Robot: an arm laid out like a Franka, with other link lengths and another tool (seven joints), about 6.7 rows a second.
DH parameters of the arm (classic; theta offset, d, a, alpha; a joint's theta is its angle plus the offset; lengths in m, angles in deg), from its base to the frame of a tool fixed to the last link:
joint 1: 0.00 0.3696 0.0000 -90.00
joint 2: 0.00 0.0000 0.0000 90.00
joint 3: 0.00 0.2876 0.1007 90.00
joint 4: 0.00 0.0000 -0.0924 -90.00
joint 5: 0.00 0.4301 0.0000 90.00
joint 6: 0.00 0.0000 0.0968 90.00
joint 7: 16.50 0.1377 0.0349 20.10
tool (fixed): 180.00 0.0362 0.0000 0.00
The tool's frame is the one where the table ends.
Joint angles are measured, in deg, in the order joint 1, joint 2, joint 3, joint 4, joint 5, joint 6, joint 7. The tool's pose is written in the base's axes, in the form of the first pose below.
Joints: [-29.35, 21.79, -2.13, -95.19, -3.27, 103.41, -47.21]
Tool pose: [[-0.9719, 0.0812, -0.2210, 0.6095], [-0.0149, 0.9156, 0.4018, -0.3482], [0.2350, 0.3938, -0.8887, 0.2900], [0, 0, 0, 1]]
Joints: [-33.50, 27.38, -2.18, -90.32, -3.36, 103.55, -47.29]
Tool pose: [[-0.9679, 0.1490, -0.2023, 0.5970], [0.0523, 0.9069, 0.4180, -0.4021], [0.2457, 0.3941, -0.8856, 0.2632], [0, 0, 0, 1]]
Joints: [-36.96, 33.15, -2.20, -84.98, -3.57, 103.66, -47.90]
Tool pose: [[-0.9625, 0.1942, -0.1892, 0.5853], [0.0973, 0.8987, 0.4277, -0.4484], [0.2531, 0.3933, -0.8839, 0.2363], [0, 0, 0, 1]]
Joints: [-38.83, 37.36, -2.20, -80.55, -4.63, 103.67, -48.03]
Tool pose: [[-0.9581, 0.2156, -0.1885, 0.5797], [0.1207, 0.9008, 0.4171, -0.4779], [0.2597, 0.3769, -0.8891, 0.2197], [0, 0, 0, 1]]
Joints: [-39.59, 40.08, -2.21, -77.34, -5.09, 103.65, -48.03]
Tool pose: [[-0.9572, 0.2230, -0.1846, 0.5805], [0.1318, 0.9034, 0.4081, -0.4929], [0.2578, 0.3663, -0.8941, 0.2116], [0, 0, 0, 1]]
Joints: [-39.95, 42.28, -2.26, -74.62, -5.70, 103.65, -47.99]
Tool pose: [[-0.9568, 0.2247, -0.1846, 0.5826], [0.1370, 0.9082, 0.3954, -0.5035], [0.2565, 0.3530, -0.8998, 0.2058], [0, 0, 0, 1]]
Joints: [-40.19, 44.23, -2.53, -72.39, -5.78, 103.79, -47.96]
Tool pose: [[-0.9564, 0.2295, -0.1805, 0.5836], [0.1451, 0.9100, 0.3883, -0.5127], [0.2534, 0.3452, -0.9037, 0.1993], [0, 0, 0, 1]]
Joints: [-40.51, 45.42, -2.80, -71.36, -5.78, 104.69, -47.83]
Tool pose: [[-0.9569, 0.2349, -0.1707, 0.5826], [0.1562, 0.9120, 0.3793, -0.5214], [0.2448, 0.3363, -0.9094, 0.1935], [0, 0, 0, 1]]
